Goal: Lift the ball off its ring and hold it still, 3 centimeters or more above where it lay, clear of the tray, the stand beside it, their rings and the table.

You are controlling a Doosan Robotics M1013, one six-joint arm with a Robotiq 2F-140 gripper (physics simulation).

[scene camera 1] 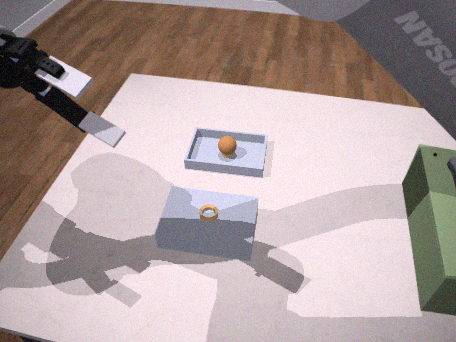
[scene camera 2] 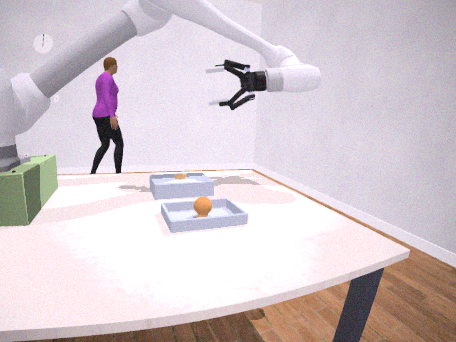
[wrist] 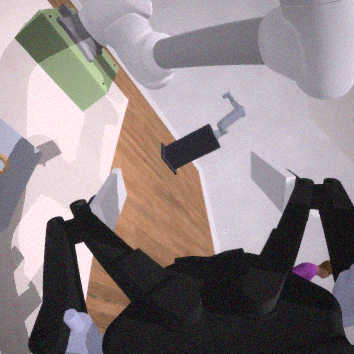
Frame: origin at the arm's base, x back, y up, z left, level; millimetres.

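Seen in the pictures: gripper, fingertip midpoint: [scene camera 1: 104, 117] [scene camera 2: 206, 86] [wrist: 187, 172]; arm's base at its link origin: [wrist: 79, 37].
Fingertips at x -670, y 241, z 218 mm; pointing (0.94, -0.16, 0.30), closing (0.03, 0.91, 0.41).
Observation:
Offsets run from my fingertips to a thing's top centre. "spot": to the spot under its first point. Level surfaces: height alone.
An orange ball @[dx +93, dy -300, dz -349 mm] [scene camera 1: 227, 145] [scene camera 2: 202, 206] sits on a small orange ring @[spot: dx +98, dy -334, dz -327 mm] [scene camera 1: 227, 156] inside a shallow grey-blue tray @[dx +93, dy -329, dz -349 mm] [scene camera 1: 225, 169] [scene camera 2: 210, 224]. Beside the tray stands a taller grey-blue stand [scene camera 1: 205, 235] [scene camera 2: 182, 189] [wrist: 17, 175] with an orange ring @[spot: dx +113, dy -301, dz -98 mm] [scene camera 1: 209, 218] [scene camera 2: 180, 176] on its top and no ball on that ring. My gripper [scene camera 1: 101, 112] [scene camera 2: 209, 87] [wrist: 187, 172] is wide open and empty, high above the table and away from the ball, its fingers pointing sideways. The ball does not show in the wrist view; the ring under it is mostly hidden by the ball.
The pale table @[dy -357 mm] [scene camera 1: 340, 145] [scene camera 2: 125, 270] [wrist: 45, 110] carries a green block [scene camera 1: 435, 225] [scene camera 2: 42, 185] [wrist: 75, 70] near the arm's base. A person [scene camera 2: 106, 95] in purple is behind the table. A dark box-shaped thing [wrist: 192, 147] shows beyond the table.

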